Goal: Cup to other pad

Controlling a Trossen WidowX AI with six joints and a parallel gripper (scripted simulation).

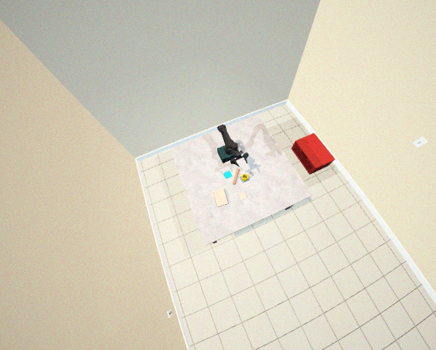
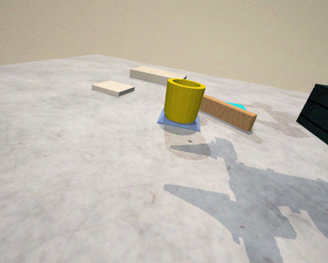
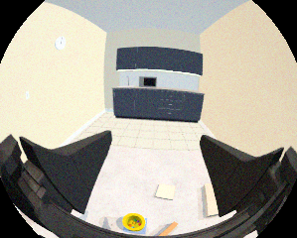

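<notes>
Right now the yellow cup is 10 mm behind my gripper tip, 40 mm to the left of it and 360 mm below it. Round my gripper tip: wooden bar: 70 mm behind, 30 mm to the right, 390 mm below; then cyan pad: 140 mm behind, 110 mm to the right, 400 mm below.
</notes>
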